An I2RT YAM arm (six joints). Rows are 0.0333 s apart.
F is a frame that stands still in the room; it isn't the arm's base.
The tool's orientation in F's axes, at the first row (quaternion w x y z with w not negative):
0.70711 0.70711 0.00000 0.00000
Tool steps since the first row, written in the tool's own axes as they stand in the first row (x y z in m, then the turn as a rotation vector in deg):
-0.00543 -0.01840 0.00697 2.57 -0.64 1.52
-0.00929 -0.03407 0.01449 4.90 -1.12 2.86
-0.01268 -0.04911 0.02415 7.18 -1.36 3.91
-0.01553 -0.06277 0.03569 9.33 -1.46 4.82
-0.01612 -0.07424 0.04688 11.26 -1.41 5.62
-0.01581 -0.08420 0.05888 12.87 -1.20 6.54
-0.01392 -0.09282 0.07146 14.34 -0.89 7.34
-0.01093 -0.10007 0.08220 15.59 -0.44 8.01
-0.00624 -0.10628 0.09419 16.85 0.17 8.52
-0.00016 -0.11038 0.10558 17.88 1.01 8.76
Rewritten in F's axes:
-0.00543 -0.00697 -0.01840 2.57 -1.52 -0.64
-0.00929 -0.01449 -0.03407 4.90 -2.86 -1.12
-0.01268 -0.02415 -0.04911 7.18 -3.91 -1.36
-0.01553 -0.03569 -0.06277 9.33 -4.82 -1.46
-0.01612 -0.04688 -0.07424 11.26 -5.62 -1.41
-0.01581 -0.05888 -0.08420 12.87 -6.54 -1.20
-0.01392 -0.07146 -0.09282 14.34 -7.34 -0.89
-0.01093 -0.08220 -0.10007 15.59 -8.01 -0.44
-0.00624 -0.09419 -0.10628 16.85 -8.52 0.17
-0.00016 -0.10558 -0.11038 17.88 -8.76 1.01

